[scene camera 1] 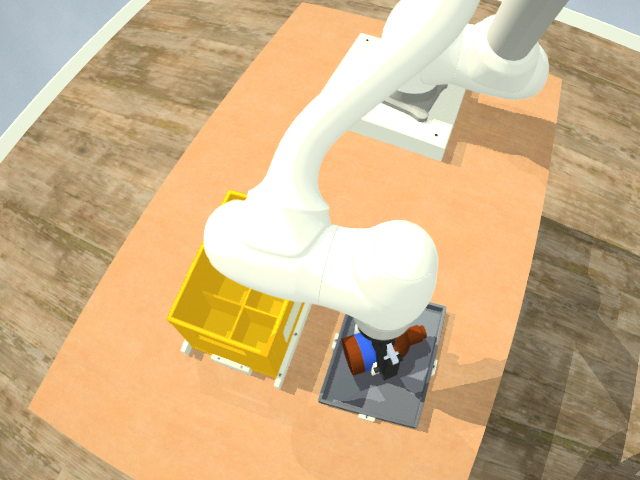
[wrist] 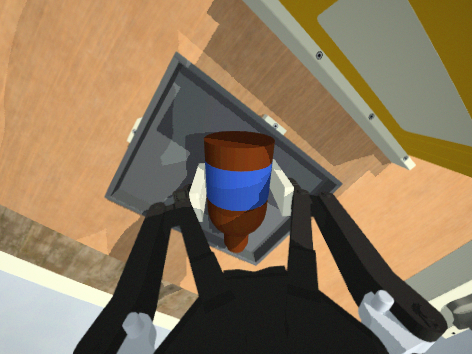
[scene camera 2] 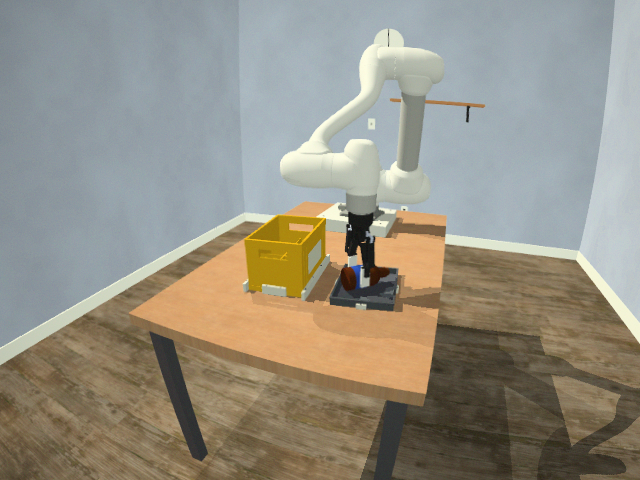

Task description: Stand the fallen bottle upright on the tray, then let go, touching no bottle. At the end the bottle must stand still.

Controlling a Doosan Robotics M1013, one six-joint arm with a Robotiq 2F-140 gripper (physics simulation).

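Where they show: gripper, between the fingertips: [scene camera 1: 370, 351] [wrist: 237, 172] [scene camera 2: 358, 280]; arm's base, origin of its link: [scene camera 1: 405, 89].
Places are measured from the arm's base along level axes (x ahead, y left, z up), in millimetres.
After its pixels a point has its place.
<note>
A brown bottle [scene camera 1: 352, 356] {x 677, y 207, z 26 mm} [scene camera 2: 348, 279] {x 690, y 215, z 1 mm} [wrist: 238, 187] {x 647, y 225, z 27 mm} with a blue label lies on its side in the grey tray [scene camera 1: 403, 405] {x 698, y 334, z -47 mm} [scene camera 2: 379, 303] {x 739, y 334, z -29 mm} [wrist: 210, 110] {x 712, y 204, z -47 mm}. In scene camera 1 its base is at the left and its neck points to the upper right. In the wrist view its neck points down, towards the gripper's body. My gripper [scene camera 1: 368, 349] {x 640, y 228, z -24 mm} [scene camera 2: 358, 270] {x 640, y 228, z -24 mm} [wrist: 237, 172] {x 640, y 228, z -24 mm} reaches down over the bottle and is shut on it, with a pale pad against each side at the label. In scene camera 1 the arm and the fingers hide part of the bottle's middle.
A yellow crate [scene camera 1: 227, 338] {x 778, y 27, z 123 mm} [scene camera 2: 276, 273] {x 786, y 17, z 20 mm} [wrist: 450, 30] {x 667, y 77, z 78 mm} with inner dividers stands left of the tray in both scene views, higher than the tray's low rim. White holding strips edge the crate, and small white clips edge the tray. The arm's forearm passes over the crate.
</note>
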